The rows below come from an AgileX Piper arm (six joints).
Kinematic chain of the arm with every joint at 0, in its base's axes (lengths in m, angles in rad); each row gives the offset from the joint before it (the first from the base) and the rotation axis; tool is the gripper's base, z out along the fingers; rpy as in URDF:
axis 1: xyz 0 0 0.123 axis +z
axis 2: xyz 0 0 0 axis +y
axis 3: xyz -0.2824 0 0.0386 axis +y
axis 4: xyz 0.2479 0 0.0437 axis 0.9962 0 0.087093
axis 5: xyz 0 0 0 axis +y
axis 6: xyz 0.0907 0 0.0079 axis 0.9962 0 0.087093
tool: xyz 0 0 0 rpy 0 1.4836 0
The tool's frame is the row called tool.
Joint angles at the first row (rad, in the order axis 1, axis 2, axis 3, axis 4, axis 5, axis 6):
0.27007, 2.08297, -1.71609, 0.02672, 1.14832, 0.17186
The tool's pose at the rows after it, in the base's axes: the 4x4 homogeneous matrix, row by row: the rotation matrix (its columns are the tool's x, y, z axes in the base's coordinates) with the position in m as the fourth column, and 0 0 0 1 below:
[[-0.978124 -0.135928 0.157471 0.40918], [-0.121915 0.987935 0.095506 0.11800], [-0.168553 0.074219 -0.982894 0.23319], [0 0 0 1]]
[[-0.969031 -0.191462 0.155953 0.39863], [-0.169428 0.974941 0.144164 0.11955], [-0.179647 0.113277 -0.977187 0.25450], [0 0 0 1]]
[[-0.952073 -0.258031 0.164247 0.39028], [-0.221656 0.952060 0.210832 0.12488], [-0.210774 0.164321 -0.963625 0.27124], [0 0 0 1]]
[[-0.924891 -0.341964 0.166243 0.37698], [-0.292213 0.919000 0.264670 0.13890], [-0.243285 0.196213 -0.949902 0.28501], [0 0 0 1]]
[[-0.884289 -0.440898 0.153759 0.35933], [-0.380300 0.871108 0.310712 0.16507], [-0.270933 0.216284 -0.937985 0.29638], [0 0 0 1]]
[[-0.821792 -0.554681 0.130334 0.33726], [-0.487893 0.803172 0.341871 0.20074], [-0.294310 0.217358 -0.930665 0.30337], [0 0 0 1]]
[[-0.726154 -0.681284 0.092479 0.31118], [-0.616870 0.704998 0.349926 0.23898], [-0.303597 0.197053 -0.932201 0.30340], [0 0 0 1]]
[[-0.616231 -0.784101 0.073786 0.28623], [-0.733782 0.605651 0.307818 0.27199], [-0.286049 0.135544 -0.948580 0.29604], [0 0 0 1]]
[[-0.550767 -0.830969 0.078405 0.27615], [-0.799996 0.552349 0.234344 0.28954], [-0.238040 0.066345 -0.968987 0.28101], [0 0 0 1]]
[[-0.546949 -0.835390 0.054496 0.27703], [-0.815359 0.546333 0.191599 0.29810], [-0.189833 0.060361 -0.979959 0.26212], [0 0 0 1]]
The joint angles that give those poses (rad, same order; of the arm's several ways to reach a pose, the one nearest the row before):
0.27007, 2.03335, -1.71609, 0.05453, 1.16286, 0.12249
0.27007, 1.98194, -1.71608, 0.10449, 1.20315, 0.05818
0.27447, 1.94265, -1.71610, 0.16973, 1.21643, -0.01412
0.30722, 1.90070, -1.70170, 0.21674, 1.22070, -0.07419
0.37712, 1.86851, -1.69453, 0.24933, 1.22633, -0.11450
0.48050, 1.85138, -1.69454, 0.26103, 1.22632, -0.14441
0.59998, 1.85093, -1.69456, 0.25409, 1.22634, -0.18968
0.71759, 1.86686, -1.69459, 0.19609, 1.22635, -0.21770
0.78389, 1.90191, -1.69455, 0.11768, 1.22861, -0.21938
0.80093, 1.94832, -1.69453, 0.10020, 1.22858, -0.21023

